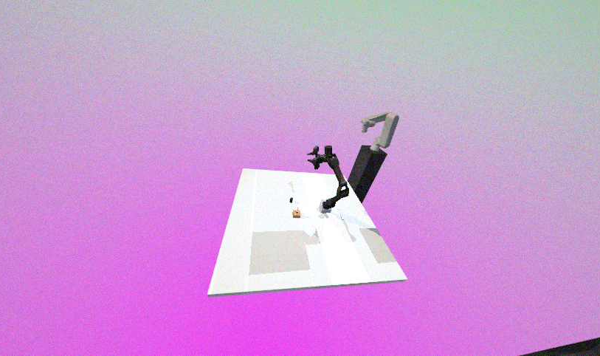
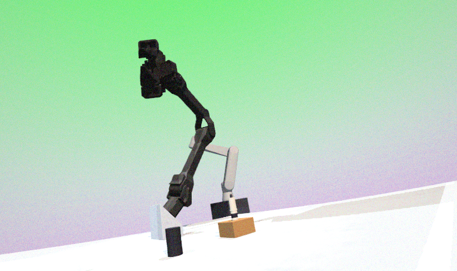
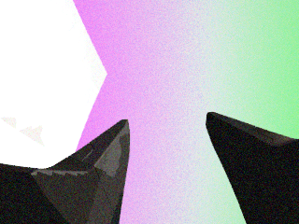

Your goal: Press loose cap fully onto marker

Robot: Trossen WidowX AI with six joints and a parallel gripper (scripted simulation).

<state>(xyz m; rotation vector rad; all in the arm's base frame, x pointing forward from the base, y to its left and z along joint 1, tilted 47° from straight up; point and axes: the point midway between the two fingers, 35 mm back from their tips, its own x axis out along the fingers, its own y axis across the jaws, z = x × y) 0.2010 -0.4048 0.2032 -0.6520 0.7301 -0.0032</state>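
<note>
The black cap lies 470 mm below my gripper tip, 70 mm ahead of it and 20 mm to the left of it. Also, from my gripper tip: orange holder block (470 mm below, 190 mm to the left, 60 mm ahead).
</note>
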